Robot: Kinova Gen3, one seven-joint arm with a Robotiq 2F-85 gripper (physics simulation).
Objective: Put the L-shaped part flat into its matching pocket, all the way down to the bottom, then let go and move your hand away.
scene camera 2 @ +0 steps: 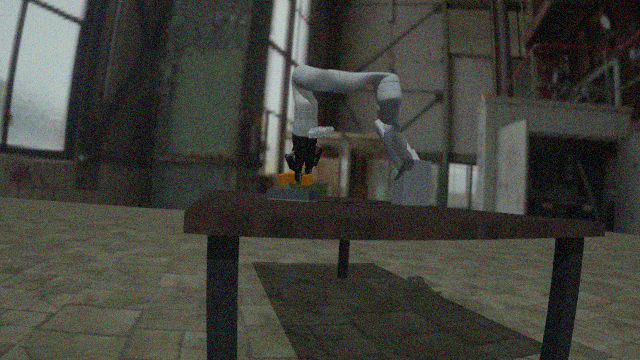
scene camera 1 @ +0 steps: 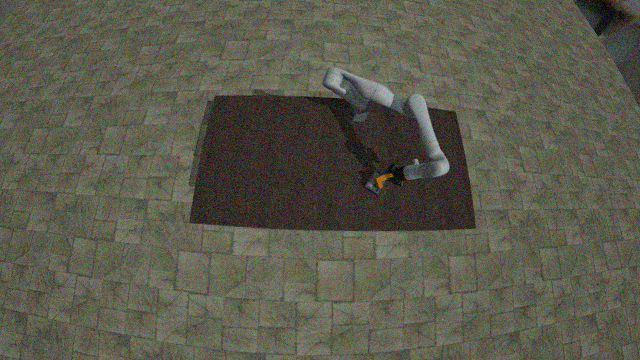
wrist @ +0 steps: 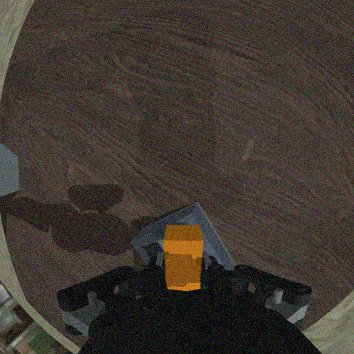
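Where they show: gripper, fingertip midpoint: (scene camera 2: 302,180) (scene camera 1: 385,176) (wrist: 181,260); arm's base at its link origin: (scene camera 2: 410,171) (scene camera 1: 361,102).
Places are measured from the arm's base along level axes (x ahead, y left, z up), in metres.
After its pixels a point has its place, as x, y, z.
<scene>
The orange L-shaped part (scene camera 1: 381,181) @(0.478, 0.148, -0.042) (scene camera 2: 286,178) @(0.488, 0.150, -0.058) (wrist: 183,245) @(0.427, 0.209, -0.045) is held level a little above the blue-grey pocket block (scene camera 1: 371,186) @(0.494, 0.116, -0.124) (scene camera 2: 291,193) @(0.472, 0.184, -0.105) (wrist: 210,234) @(0.453, 0.194, -0.108). In scene camera 2 a small gap seems to show between them. My gripper (scene camera 1: 390,176) @(0.437, 0.179, -0.063) (scene camera 2: 302,175) @(0.437, 0.179, -0.063) (wrist: 181,260) @(0.437, 0.179, -0.063) points down and is shut on one arm of the part. In the wrist view the part and the gripper cover most of the block. The pocket's outline is largely hidden, so I cannot tell how well the part lines up with it.
The block stands on the dark brown table (scene camera 1: 280,165) @(0.431, -0.449, -0.129) (scene camera 2: 390,220) @(0.377, 0.847, -0.129) (wrist: 150,125) @(0.328, 0.258, -0.129). The arm's grey base block (scene camera 2: 415,185) @(-0.005, 0.043, -0.053) (wrist: 7,170) @(0.052, 0.027, -0.098) stands on the table, to the right in scene camera 2 and at the left edge of the wrist view. The arm's shadow falls on the table.
</scene>
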